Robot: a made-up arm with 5 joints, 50 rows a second.
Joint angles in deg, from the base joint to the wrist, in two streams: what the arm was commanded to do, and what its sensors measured. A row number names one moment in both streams.
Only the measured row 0 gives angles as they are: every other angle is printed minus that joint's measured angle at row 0.
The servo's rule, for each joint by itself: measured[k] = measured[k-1] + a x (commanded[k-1-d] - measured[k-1]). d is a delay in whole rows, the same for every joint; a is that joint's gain. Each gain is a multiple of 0.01, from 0.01 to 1. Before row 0 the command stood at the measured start. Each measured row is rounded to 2 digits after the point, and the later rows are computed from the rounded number. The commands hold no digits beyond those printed.
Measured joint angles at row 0:
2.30, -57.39, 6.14, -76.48, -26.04
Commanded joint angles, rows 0 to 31:
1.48, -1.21, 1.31, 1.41, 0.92
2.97, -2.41, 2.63, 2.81, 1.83
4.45, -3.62, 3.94, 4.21, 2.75
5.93, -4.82, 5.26, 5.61, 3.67
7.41, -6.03, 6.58, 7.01, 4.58
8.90, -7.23, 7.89, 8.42, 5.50
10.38, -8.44, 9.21, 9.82, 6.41
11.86, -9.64, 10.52, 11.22, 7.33
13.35, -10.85, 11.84, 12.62, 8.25
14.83, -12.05, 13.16, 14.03, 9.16
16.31, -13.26, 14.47, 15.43, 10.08
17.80, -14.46, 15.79, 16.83, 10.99
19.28, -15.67, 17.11, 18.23, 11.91
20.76, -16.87, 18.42, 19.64, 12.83
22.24, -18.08, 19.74, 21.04, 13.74
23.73, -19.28, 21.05, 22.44, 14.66
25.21, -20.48, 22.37, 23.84, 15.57
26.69, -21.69, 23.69, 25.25, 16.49
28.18, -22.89, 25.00, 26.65, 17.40
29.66, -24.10, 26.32, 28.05, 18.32
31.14, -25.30, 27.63, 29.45, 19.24
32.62, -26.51, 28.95, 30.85, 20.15
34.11, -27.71, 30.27, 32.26, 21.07
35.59, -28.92, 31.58, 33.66, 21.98
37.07, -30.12, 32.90, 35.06, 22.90
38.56, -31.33, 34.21, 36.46, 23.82
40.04, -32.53, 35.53, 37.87, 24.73
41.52, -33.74, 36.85, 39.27, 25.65
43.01, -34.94, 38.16, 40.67, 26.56
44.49, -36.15, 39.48, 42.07, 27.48
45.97, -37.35, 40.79, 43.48, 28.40
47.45, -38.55, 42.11, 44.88, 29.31
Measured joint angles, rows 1 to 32:
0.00, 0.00, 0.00, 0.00, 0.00
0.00, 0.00, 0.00, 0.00, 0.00
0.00, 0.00, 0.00, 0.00, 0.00
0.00, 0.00, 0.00, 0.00, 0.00
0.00, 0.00, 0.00, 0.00, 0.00
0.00, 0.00, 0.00, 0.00, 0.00
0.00, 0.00, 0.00, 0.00, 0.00
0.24, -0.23, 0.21, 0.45, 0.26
0.68, -0.64, 0.60, 1.21, 0.70
1.28, -1.21, 1.13, 2.17, 1.27
2.02, -1.90, 1.79, 3.27, 1.94
2.88, -2.68, 2.56, 4.47, 2.68
3.84, -3.54, 3.41, 5.73, 3.47
4.89, -4.47, 4.34, 7.04, 4.29
6.01, -5.45, 5.33, 8.38, 5.14
7.18, -6.48, 6.37, 9.74, 6.01
8.40, -7.54, 7.46, 11.11, 6.89
9.67, -8.63, 8.58, 12.49, 7.78
10.97, -9.74, 9.73, 13.88, 8.68
12.30, -10.87, 10.91, 15.27, 9.58
13.65, -12.01, 12.11, 16.67, 10.49
15.02, -13.16, 13.33, 18.07, 11.40
16.41, -14.32, 14.57, 19.47, 12.31
17.82, -15.49, 15.82, 20.87, 13.22
19.24, -16.67, 17.08, 22.27, 14.14
20.67, -17.85, 18.35, 23.67, 15.05
22.11, -19.04, 19.63, 25.07, 15.97
23.55, -20.23, 20.91, 26.47, 16.89
25.00, -21.42, 22.20, 27.87, 17.80
26.46, -22.62, 23.49, 29.27, 18.72
27.92, -23.82, 24.78, 30.67, 19.63
29.38, -25.02, 26.08, 32.07, 20.55
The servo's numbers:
d 7
a 0.16 0.19 0.16 0.32 0.28

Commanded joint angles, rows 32 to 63:
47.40, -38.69, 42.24, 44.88, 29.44
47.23, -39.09, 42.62, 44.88, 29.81
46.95, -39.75, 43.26, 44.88, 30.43
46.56, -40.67, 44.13, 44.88, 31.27
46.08, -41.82, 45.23, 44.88, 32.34
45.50, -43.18, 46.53, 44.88, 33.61
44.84, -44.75, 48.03, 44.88, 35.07
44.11, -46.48, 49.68, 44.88, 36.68
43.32, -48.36, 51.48, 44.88, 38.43
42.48, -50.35, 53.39, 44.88, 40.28
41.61, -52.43, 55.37, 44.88, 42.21
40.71, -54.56, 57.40, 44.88, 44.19
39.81, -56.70, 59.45, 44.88, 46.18
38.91, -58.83, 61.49, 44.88, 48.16
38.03, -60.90, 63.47, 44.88, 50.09
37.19, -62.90, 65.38, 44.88, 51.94
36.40, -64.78, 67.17, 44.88, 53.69
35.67, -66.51, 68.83, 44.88, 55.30
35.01, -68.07, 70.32, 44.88, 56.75
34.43, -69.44, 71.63, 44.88, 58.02
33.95, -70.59, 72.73, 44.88, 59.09
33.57, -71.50, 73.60, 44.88, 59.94
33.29, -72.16, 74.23, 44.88, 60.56
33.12, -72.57, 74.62, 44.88, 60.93
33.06, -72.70, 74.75, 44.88, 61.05
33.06, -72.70, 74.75, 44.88, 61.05
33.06, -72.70, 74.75, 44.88, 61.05
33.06, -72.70, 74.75, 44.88, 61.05
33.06, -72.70, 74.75, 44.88, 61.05
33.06, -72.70, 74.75, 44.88, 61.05
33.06, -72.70, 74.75, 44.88, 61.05
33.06, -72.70, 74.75, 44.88, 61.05
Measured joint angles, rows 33 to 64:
30.85, -26.22, 27.38, 33.47, 21.47
32.32, -27.42, 28.68, 34.88, 22.38
33.79, -28.62, 29.99, 36.28, 23.30
35.27, -29.82, 31.30, 37.68, 24.21
36.75, -31.02, 32.61, 39.08, 25.13
38.23, -32.22, 33.92, 40.49, 26.05
39.71, -33.42, 35.23, 41.89, 26.96
40.94, -34.42, 36.35, 42.85, 27.65
41.95, -35.31, 37.35, 43.50, 28.25
42.75, -36.15, 38.30, 43.94, 28.86
43.36, -37.01, 39.23, 44.24, 29.53
43.80, -37.92, 40.19, 44.44, 30.32
44.07, -38.92, 41.20, 44.58, 31.24
44.19, -40.03, 42.29, 44.68, 32.31
44.18, -41.26, 43.47, 44.74, 33.53
44.04, -42.61, 44.75, 44.78, 34.90
43.79, -44.08, 46.13, 44.81, 36.41
43.44, -45.67, 47.61, 44.83, 38.03
43.00, -47.36, 49.18, 44.85, 39.75
42.49, -49.13, 50.82, 44.86, 41.55
41.92, -50.97, 52.53, 44.87, 43.40
41.30, -52.86, 54.28, 44.87, 45.27
40.64, -54.77, 56.06, 44.87, 47.14
39.96, -56.67, 57.84, 44.87, 48.97
39.27, -58.54, 59.60, 44.87, 50.74
38.59, -60.35, 61.32, 44.87, 52.42
37.92, -62.08, 62.97, 44.87, 53.99
37.28, -63.70, 64.53, 44.87, 55.42
36.69, -65.18, 65.98, 44.87, 56.69
36.15, -66.51, 67.30, 44.87, 57.77
35.67, -67.66, 68.47, 44.87, 58.65
35.25, -68.62, 69.47, 44.87, 59.32

